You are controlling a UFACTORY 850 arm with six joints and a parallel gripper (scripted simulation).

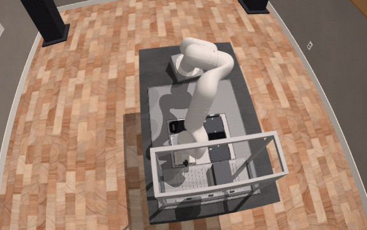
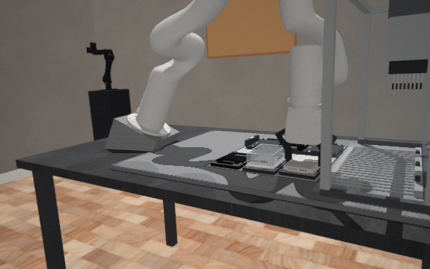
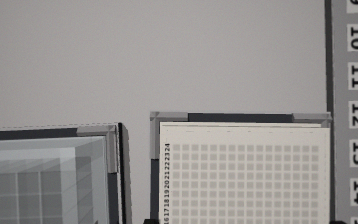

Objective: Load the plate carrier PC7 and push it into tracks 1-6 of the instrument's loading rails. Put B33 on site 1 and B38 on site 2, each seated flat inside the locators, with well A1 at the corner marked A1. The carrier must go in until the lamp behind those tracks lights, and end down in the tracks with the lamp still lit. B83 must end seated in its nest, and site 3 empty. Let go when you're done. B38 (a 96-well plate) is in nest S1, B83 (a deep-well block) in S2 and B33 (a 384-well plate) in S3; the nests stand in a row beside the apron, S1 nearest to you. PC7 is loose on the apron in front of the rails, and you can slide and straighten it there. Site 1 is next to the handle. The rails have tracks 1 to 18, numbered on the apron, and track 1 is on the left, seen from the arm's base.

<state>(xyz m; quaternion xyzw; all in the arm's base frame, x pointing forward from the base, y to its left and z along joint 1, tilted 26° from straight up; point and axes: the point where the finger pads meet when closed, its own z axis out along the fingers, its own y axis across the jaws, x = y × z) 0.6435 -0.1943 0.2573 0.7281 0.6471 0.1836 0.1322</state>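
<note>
The nest S3 lies 2 cm below my hand. The rest, counted from my hand: nest S1 (22 cm behind, 1 cm to the left, 2 cm below); then black 96-well plate B38 (8 cm behind, 24 cm to the left, 1 cm below); then dark carrier PC7 (9 cm behind, 24 cm to the left, 1 cm below).
</note>
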